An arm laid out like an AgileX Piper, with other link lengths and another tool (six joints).
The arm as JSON. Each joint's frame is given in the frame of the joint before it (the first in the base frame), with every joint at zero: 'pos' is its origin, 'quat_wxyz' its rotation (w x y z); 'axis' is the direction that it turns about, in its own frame. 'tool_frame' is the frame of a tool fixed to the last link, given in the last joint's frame.
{
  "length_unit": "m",
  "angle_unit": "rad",
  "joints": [
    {
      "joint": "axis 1",
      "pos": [
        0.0,
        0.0,
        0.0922
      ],
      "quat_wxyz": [
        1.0,
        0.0,
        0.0,
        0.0
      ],
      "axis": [
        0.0,
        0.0,
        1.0
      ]
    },
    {
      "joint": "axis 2",
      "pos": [
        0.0,
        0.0,
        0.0
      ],
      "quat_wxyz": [
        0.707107,
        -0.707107,
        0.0,
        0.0
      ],
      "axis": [
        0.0,
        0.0,
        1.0
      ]
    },
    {
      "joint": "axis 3",
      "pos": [
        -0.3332,
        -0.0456,
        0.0
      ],
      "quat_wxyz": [
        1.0,
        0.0,
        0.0,
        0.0
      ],
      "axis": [
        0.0,
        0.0,
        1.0
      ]
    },
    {
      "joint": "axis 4",
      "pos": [
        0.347,
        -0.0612,
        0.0
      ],
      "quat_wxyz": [
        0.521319,
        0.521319,
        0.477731,
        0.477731
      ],
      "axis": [
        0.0,
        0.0,
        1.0
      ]
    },
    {
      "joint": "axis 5",
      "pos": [
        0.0,
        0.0,
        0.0
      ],
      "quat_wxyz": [
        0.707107,
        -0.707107,
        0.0,
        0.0
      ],
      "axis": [
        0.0,
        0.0,
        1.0
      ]
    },
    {
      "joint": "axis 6",
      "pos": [
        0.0,
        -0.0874,
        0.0
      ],
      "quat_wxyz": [
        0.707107,
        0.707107,
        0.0,
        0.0
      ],
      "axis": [
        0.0,
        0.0,
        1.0
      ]
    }
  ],
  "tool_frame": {
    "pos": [
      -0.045,
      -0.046,
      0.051
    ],
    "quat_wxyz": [
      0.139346,
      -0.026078,
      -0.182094,
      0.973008
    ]
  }
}
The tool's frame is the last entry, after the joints.
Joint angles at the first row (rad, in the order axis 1, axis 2, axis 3, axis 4, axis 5, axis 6):
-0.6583, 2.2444, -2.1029, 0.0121, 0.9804, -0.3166
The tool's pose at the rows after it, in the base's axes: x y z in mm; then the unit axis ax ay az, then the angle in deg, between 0 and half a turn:
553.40 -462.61 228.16 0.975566 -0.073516 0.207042 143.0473
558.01 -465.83 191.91 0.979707 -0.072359 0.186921 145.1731
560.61 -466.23 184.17 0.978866 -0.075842 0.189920 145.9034
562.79 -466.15 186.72 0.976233 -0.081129 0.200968 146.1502
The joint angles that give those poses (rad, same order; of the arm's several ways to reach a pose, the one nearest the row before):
-0.6558, 2.2808, -2.1262, 0.0120, 0.9988, -0.3083
-0.6568, 2.3310, -2.1282, 0.0231, 1.0034, -0.3083
-0.6569, 2.3435, -2.1296, 0.0386, 0.9933, -0.3083
-0.6569, 2.3435, -2.1326, 0.0558, 0.9792, -0.3083

